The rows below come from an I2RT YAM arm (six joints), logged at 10 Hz.
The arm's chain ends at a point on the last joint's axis. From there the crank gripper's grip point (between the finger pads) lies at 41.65 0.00 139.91 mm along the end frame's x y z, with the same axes.
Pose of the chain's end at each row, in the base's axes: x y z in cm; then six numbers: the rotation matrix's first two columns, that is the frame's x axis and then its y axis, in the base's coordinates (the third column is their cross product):
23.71 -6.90 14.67 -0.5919 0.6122 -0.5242 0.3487 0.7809 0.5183
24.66 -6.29 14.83 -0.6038 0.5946 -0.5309 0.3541 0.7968 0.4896
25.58 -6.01 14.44 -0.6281 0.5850 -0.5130 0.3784 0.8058 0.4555
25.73 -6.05 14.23 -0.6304 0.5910 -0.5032 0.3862 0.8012 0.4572
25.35 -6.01 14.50 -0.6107 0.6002 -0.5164 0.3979 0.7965 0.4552
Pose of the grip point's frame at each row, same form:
31.41 -2.62 3.03 -0.5919 0.6122 -0.5242 0.3487 0.7809 0.5183
32.14 -2.31 2.94 -0.6038 0.5946 -0.5309 0.3541 0.7968 0.4896
32.48 -2.29 2.13 -0.6281 0.5850 -0.5130 0.3784 0.8058 0.4555
32.53 -2.27 1.87 -0.6304 0.5910 -0.5032 0.3862 0.8012 0.4572
32.38 -2.50 2.20 -0.6107 0.6002 -0.5164 0.3979 0.7965 0.4552

